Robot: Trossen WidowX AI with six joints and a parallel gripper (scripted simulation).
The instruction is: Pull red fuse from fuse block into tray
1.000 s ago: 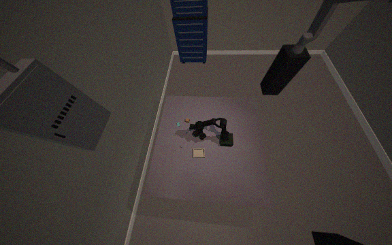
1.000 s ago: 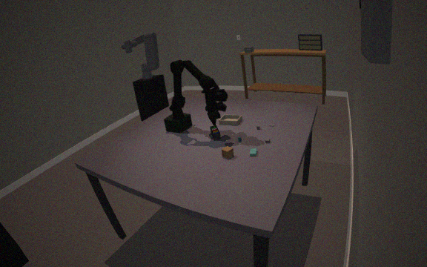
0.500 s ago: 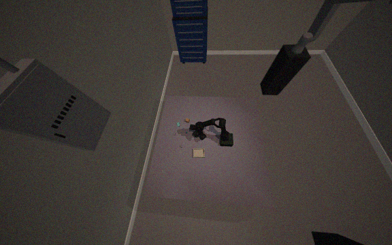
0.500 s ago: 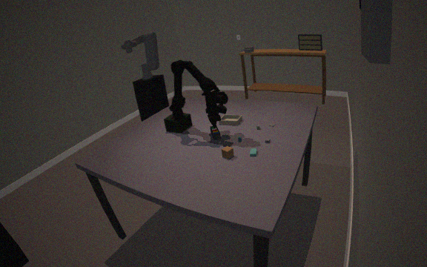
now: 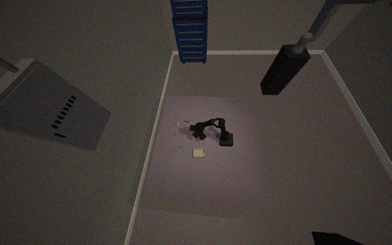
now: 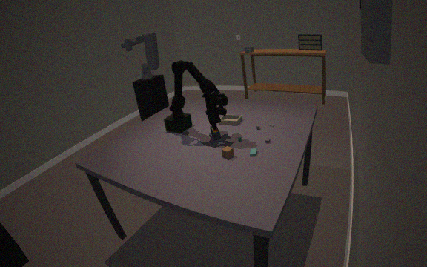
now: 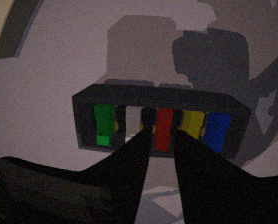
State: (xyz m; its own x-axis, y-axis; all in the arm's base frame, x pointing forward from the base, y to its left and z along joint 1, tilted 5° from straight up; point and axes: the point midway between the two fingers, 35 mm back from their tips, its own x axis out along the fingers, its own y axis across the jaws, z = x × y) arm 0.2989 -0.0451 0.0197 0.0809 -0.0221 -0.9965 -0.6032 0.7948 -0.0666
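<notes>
Right now the red fuse is 20 mm below my gripper tip. The rest, counted from my gripper tip: orange cube 180 mm ahead, 200 mm to the right, 20 mm below; then teal block 290 mm ahead, 140 mm to the right, 40 mm below; then tan tray 210 mm to the left, 40 mm below.
</notes>
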